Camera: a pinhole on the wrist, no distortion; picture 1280 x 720 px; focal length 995.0 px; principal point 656.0 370.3 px. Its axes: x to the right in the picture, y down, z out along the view. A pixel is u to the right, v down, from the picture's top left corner.
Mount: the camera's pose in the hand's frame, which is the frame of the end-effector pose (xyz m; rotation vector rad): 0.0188 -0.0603 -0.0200 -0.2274 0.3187 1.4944
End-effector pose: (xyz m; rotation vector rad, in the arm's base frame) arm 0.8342 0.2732 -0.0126 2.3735 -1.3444 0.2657
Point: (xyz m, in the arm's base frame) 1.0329 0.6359 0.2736
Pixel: behind the camera
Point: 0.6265 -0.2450 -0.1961
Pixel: 1145.1 76.2
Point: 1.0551 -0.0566 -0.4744
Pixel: 130.3 47.0
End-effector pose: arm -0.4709 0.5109 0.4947 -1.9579 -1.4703 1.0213
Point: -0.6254 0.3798 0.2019
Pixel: 911.4 673.9
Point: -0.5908 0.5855 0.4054
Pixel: 524.3 82.3
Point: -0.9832 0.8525 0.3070
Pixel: outside the picture
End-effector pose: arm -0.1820 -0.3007 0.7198 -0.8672 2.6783 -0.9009
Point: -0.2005 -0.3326 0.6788
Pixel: 1221.0 293.3
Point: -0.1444 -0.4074 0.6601
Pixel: 376.1 329.2
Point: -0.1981 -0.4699 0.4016
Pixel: 716.6 209.1
